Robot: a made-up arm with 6 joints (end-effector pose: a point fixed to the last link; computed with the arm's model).
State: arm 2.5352 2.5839 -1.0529 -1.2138 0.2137 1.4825
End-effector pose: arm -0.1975 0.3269 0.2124 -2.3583 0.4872 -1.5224
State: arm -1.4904 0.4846 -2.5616 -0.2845 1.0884 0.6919
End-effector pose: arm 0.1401 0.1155 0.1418 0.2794 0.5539 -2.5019
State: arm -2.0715 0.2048 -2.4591 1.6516 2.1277 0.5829
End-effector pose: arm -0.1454 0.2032 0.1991 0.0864 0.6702 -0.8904
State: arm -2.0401 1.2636 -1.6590 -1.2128 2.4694 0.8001
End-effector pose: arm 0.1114 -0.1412 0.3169 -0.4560 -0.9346 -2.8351
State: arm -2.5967 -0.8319 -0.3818 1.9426 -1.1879 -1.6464
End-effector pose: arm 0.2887 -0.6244 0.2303 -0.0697 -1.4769 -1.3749
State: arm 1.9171 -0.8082 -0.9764 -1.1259 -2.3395 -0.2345
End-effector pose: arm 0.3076 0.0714 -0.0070 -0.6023 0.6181 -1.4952
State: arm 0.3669 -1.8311 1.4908 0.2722 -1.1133 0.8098
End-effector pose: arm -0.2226 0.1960 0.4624 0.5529 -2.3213 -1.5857
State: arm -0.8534 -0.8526 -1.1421 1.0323 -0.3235 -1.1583
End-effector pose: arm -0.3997 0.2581 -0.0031 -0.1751 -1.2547 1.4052
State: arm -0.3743 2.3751 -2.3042 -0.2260 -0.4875 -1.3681
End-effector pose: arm 0.1810 -0.1949 -0.1286 0.1747 1.1250 -0.9256
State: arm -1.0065 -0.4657 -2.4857 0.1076 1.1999 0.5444
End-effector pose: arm 0.1198 0.1068 0.1931 1.0507 -0.2465 -2.2672
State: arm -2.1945 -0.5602 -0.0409 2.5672 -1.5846 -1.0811
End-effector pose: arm 0.2791 -0.4970 0.3985 0.3149 -1.5291 -0.1614
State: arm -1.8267 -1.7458 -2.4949 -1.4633 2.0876 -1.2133
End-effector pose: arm -0.2650 0.0957 -0.0842 0.3874 1.9513 -2.3249
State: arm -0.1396 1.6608 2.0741 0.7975 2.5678 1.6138
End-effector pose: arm -0.3799 -0.1927 -0.2595 0.9722 1.0485 1.5337
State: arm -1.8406 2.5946 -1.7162 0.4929 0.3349 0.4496
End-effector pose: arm 0.2870 0.1599 0.2400 -0.3929 3.0203 0.0291
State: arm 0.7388 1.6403 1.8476 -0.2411 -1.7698 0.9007
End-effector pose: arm -0.1369 0.0259 -0.1862 -1.4827 -1.2645 1.1101
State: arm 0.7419 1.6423 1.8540 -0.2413 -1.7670 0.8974
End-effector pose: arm -0.1353 0.0261 -0.1864 -1.4865 -1.2662 1.1090
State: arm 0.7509 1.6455 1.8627 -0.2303 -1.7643 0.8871
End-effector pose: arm -0.1336 0.0280 -0.1860 -1.5049 -1.2707 1.1096
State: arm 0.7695 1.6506 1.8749 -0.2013 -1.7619 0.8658
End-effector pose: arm -0.1317 0.0326 -0.1848 -1.5474 -1.2784 1.1130
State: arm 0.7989 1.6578 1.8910 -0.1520 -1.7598 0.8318
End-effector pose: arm -0.1296 0.0402 -0.1834 -1.6173 -1.2866 1.1219
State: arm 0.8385 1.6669 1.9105 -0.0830 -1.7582 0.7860
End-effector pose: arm -0.1270 0.0505 -0.1824 -1.7146 -1.2894 1.1389
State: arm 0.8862 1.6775 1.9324 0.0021 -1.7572 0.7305
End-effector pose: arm -0.1235 0.0625 -0.1831 -1.8342 -1.2799 1.1672
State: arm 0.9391 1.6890 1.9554 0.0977 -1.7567 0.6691
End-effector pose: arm -0.1187 0.0748 -0.1861 -1.9673 -1.2511 1.2079
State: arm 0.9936 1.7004 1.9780 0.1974 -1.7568 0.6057
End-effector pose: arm -0.1126 0.0858 -0.1915 -2.1028 -1.2000 1.2608
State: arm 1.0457 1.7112 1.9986 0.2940 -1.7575 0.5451
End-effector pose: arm -0.1056 0.0945 -0.1987 -2.2287 -1.1294 1.3211
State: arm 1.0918 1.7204 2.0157 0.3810 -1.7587 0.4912
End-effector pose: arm -0.0987 0.1003 -0.2063 -2.3351 -1.0482 1.3828
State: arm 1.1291 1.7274 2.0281 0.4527 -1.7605 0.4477
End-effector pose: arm -0.0927 0.1038 -0.2131 -2.4163 -0.9687 1.4381
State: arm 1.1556 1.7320 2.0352 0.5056 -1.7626 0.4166
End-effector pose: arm -0.0885 0.1057 -0.2183 -2.4710 -0.9042 1.4808
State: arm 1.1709 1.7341 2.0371 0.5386 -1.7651 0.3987
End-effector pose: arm -0.0865 0.1070 -0.2215 -2.5021 -0.8630 1.5073
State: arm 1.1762 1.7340 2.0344 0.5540 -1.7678 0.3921
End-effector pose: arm -0.0864 0.1082 -0.2227 -2.5144 -0.8463 1.5190
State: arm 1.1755 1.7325 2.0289 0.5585 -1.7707 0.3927
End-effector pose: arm -0.0876 0.1096 -0.2227 -2.5156 -0.8454 1.5209
